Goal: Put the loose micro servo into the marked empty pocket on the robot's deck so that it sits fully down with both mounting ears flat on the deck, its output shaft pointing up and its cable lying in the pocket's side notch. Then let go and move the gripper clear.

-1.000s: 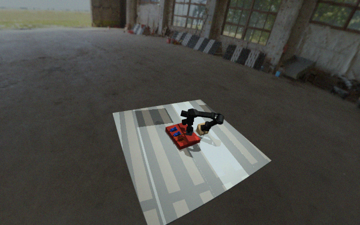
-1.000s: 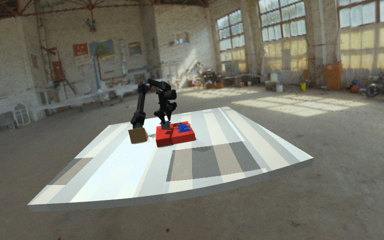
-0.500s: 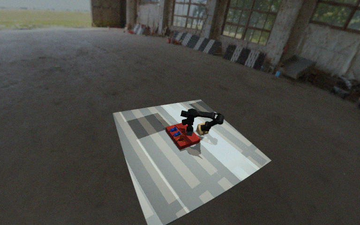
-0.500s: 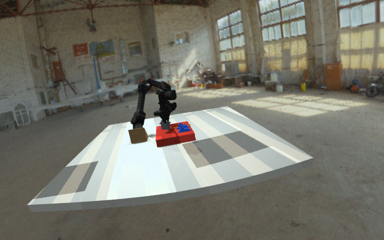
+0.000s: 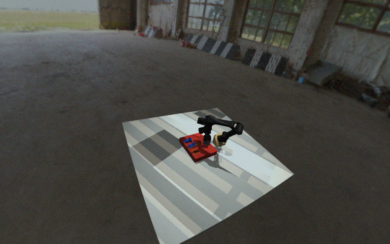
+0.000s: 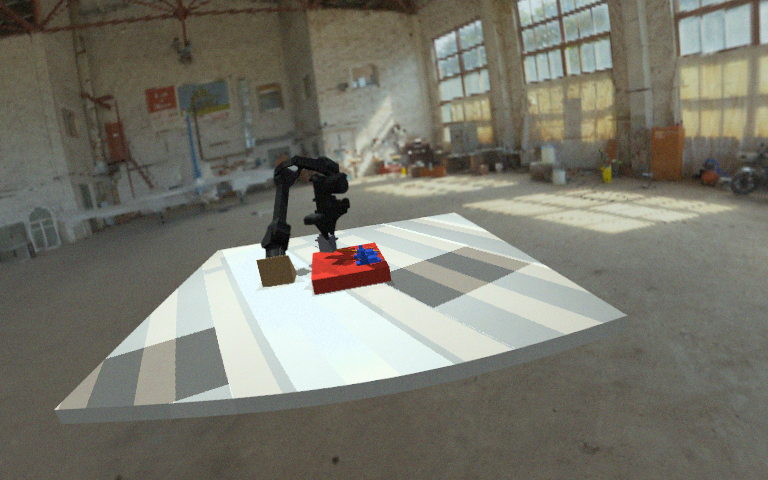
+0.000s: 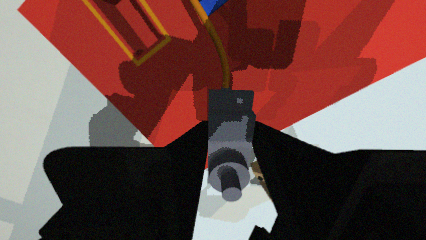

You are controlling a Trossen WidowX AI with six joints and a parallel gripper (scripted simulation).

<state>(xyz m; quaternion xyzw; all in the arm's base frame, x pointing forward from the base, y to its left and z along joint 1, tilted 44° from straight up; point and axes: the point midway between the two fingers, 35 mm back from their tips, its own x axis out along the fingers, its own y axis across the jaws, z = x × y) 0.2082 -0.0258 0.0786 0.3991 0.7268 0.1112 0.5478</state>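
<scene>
Right now my gripper tip is 10 cm above the red deck, 4 cm to the left of it and 1 cm short of it.
</scene>
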